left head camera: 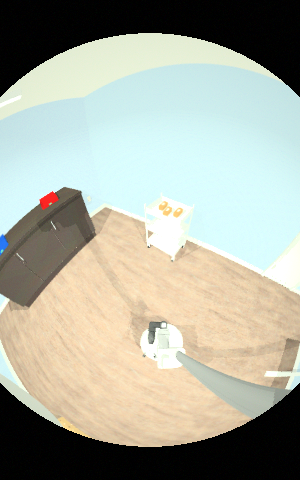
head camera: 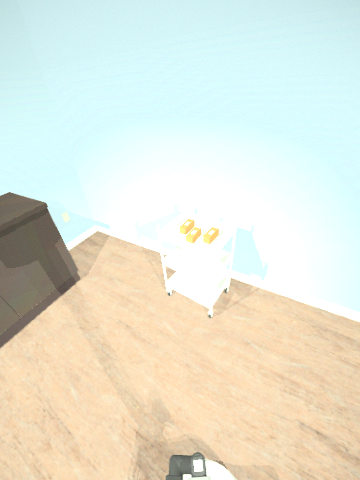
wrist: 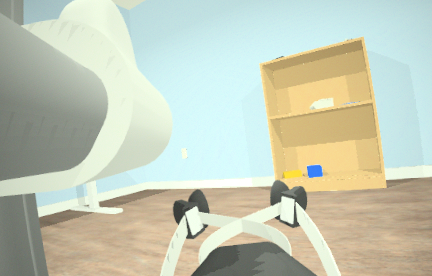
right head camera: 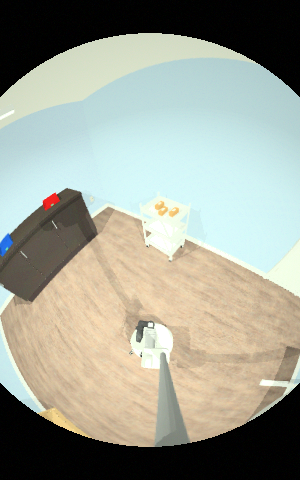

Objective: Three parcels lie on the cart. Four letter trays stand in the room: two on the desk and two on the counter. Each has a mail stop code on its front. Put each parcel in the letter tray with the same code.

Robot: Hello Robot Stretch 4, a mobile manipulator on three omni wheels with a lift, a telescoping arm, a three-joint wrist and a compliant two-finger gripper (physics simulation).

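Places are measured from the robot's base along level axes (x ahead, y left, z up), in millimetres.
Where they show: gripper, fingertip midpoint: [left head camera: 148,358] [wrist: 239,200] [right head camera: 135,356].
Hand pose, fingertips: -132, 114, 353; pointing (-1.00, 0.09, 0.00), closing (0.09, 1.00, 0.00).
Note:
Each offset is from my fingertips to the top centre of the thing, as dx, dy, dz.
Three orange parcels @(+1533, -182, +333) [head camera: 187,226] @(+1414, -219, +333) [head camera: 193,235] @(+1396, -339, +333) [head camera: 211,235] with pale labels lie on the top shelf of the white cart [head camera: 196,295] [left head camera: 194,212] [right head camera: 159,242]; their codes are too small to read. A red letter tray [left head camera: 49,200] [right head camera: 51,201] and a blue letter tray [left head camera: 2,244] [right head camera: 6,244] stand on the dark counter [head camera: 30,265] [left head camera: 70,220] [right head camera: 72,220]. My gripper [wrist: 239,200] is open and empty in the wrist view, with the floor and a bookshelf beyond it, away from the cart. The desk's two trays do not show.
A wooden bookshelf [wrist: 379,145] holding a blue box @(-1773, +779, -206) [wrist: 314,171] and a yellow thing @(-1881, +626, -236) [wrist: 293,174] stands against the wall. A white desk foot [wrist: 97,210] shows at the left in the wrist view. The cart stands near the wall, right of the counter.

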